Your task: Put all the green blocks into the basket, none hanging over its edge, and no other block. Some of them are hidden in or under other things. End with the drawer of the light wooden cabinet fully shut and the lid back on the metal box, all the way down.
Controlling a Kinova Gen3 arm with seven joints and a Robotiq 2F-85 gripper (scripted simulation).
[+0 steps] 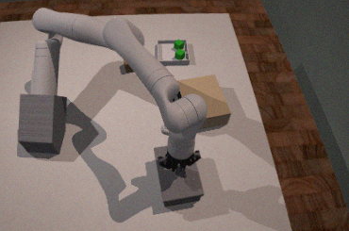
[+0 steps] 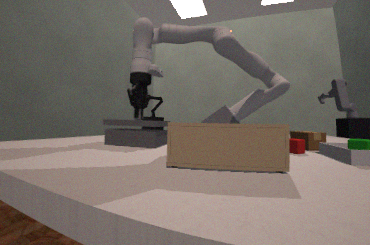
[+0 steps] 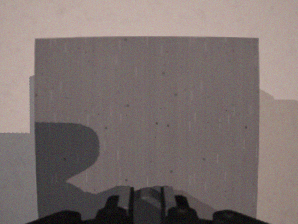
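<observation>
The metal box is 80 mm below my hand. Round my hand: cardboard box 560 mm to the left, 130 mm behind, 70 mm below; then light wooden cabinet 300 mm to the left, 120 mm ahead, 70 mm below; then red block 490 mm to the left, 90 mm below, 20 mm behind.
</observation>
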